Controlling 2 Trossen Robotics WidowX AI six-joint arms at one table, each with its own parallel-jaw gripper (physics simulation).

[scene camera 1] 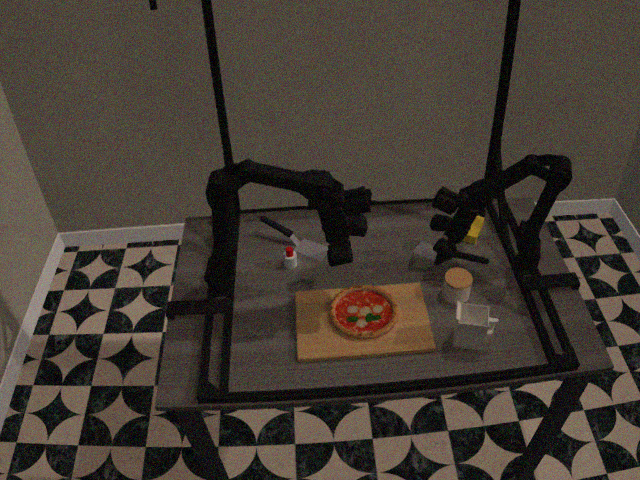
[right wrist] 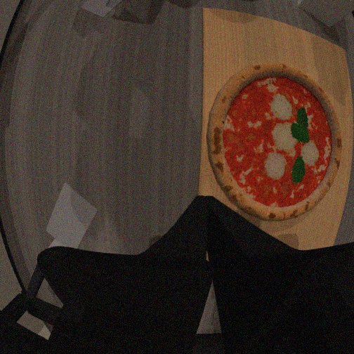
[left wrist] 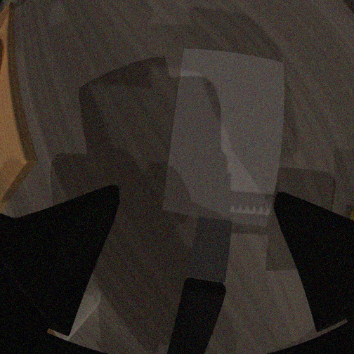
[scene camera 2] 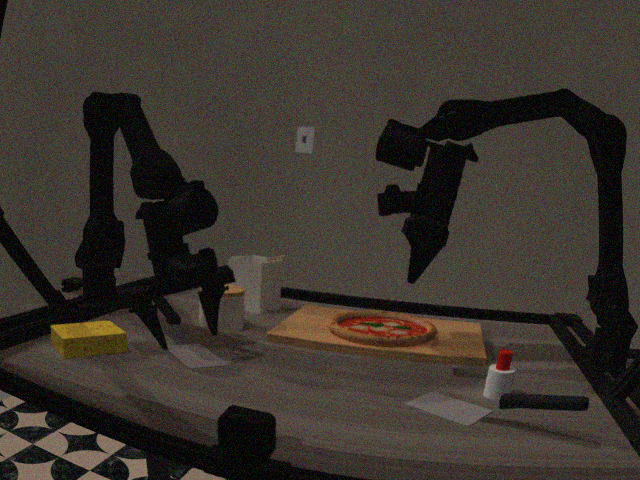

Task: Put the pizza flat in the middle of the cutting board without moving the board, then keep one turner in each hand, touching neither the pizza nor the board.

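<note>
The pizza (scene camera 1: 362, 312) (scene camera 2: 382, 328) (right wrist: 277, 145) lies flat near the middle of the wooden cutting board (scene camera 1: 413, 320) (scene camera 2: 460, 341) (left wrist: 10, 145) (right wrist: 225, 40). One turner (scene camera 1: 424, 253) (scene camera 2: 196, 356) (left wrist: 250, 110) lies on the table beneath my left gripper (scene camera 2: 190, 338) (left wrist: 197, 192). That gripper is open and empty; the black handle shows between its fingers in the left wrist view, not gripped. The other turner (scene camera 1: 311, 249) (scene camera 2: 449, 408) (right wrist: 70, 215) lies on the table beside the bottle. My right gripper (scene camera 1: 339, 260) (scene camera 2: 412, 281) (right wrist: 203, 203) is shut, empty and raised above the table.
A white bottle with a red cap (scene camera 1: 290, 258) (scene camera 2: 499, 382) stands by the second turner. A wooden-lidded jar (scene camera 1: 457, 284) (scene camera 2: 232, 312) and a pale container (scene camera 1: 473, 322) (scene camera 2: 271, 284) stand beside the board. A yellow sponge (scene camera 1: 474, 229) (scene camera 2: 90, 338) lies near my left arm.
</note>
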